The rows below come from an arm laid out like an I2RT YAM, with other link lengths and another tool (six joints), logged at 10 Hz.
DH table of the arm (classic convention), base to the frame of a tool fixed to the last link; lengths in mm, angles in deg. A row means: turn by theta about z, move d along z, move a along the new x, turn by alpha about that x. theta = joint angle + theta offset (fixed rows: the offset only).
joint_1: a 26.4; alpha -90; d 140.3; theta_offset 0
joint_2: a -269.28; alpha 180; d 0; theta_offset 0
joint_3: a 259.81; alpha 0; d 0; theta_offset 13.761
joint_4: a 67.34; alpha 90; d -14.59; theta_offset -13.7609
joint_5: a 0; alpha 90; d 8.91; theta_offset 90
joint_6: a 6.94; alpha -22; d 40.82; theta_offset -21.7
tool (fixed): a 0; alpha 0; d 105.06; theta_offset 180
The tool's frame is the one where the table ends.
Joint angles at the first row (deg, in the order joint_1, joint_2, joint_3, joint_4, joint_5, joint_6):
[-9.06 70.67 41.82 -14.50 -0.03 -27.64]
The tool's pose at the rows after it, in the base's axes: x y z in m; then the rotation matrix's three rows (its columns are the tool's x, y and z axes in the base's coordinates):
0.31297 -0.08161 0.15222; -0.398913 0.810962 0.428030; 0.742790 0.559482 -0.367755; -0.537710 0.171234 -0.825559
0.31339 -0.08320 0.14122; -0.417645 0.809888 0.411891; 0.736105 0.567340 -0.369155; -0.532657 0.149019 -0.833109
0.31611 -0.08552 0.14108; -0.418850 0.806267 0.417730; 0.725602 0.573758 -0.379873; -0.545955 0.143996 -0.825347
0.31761 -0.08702 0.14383; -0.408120 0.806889 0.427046; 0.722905 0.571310 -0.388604; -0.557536 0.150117 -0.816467
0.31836 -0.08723 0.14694; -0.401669 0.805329 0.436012; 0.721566 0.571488 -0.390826; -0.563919 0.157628 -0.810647
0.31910 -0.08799 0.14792; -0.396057 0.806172 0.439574; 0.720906 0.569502 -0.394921; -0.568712 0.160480 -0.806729
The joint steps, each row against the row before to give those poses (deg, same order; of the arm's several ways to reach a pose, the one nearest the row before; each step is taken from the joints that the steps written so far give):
[-2.25 2.80 -0.28 1.90 -0.46 -0.11]
[-0.24 1.73 -0.81 1.29 -0.09 -0.94]
[-0.13 0.55 0.02 0.96 0.28 -0.87]
[-0.05 -0.20 0.02 0.64 0.38 -0.07]
[0.00 -0.42 0.09 0.15 0.02 0.00]
[-0.02 -0.02 0.00 0.35 0.20 0.03]

